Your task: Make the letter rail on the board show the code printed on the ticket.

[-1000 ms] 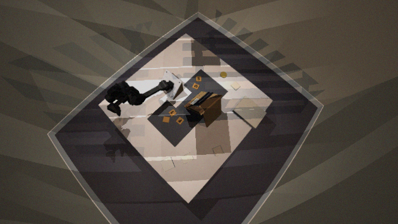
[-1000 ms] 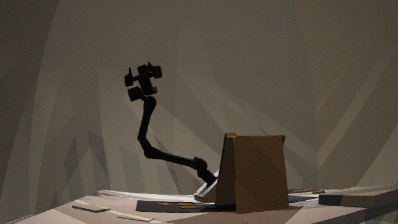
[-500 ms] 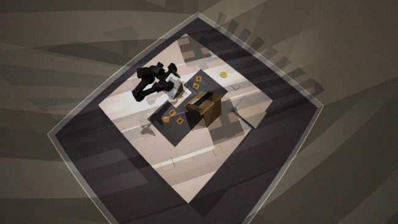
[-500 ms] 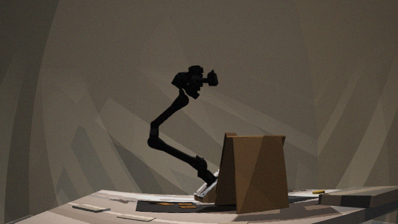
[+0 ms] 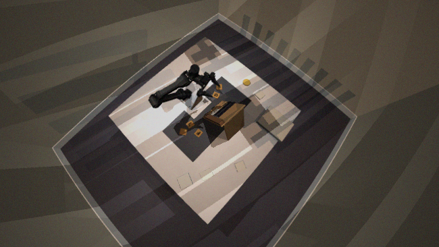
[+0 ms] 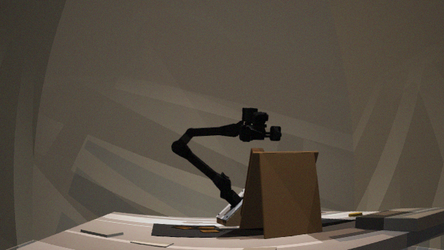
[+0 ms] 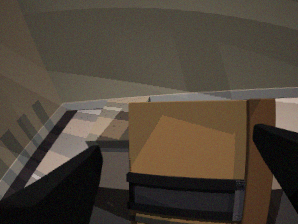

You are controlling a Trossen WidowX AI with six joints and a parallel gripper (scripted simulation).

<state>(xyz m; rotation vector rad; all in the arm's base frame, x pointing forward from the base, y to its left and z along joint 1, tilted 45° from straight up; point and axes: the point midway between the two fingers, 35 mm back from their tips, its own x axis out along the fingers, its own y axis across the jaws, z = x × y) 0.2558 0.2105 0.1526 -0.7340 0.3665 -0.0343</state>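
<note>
My gripper tip is 10 cm past the letter tile, 23 cm to the left of it and 37 cm above it. Also, from my gripper tip: yellow object: 5 cm ahead, 43 cm to the left, 37 cm below; dark mat: 6 cm behind, 6 cm to the right, 37 cm below; white ticket: 2 cm ahead, 3 cm to the right, 29 cm below.
</note>
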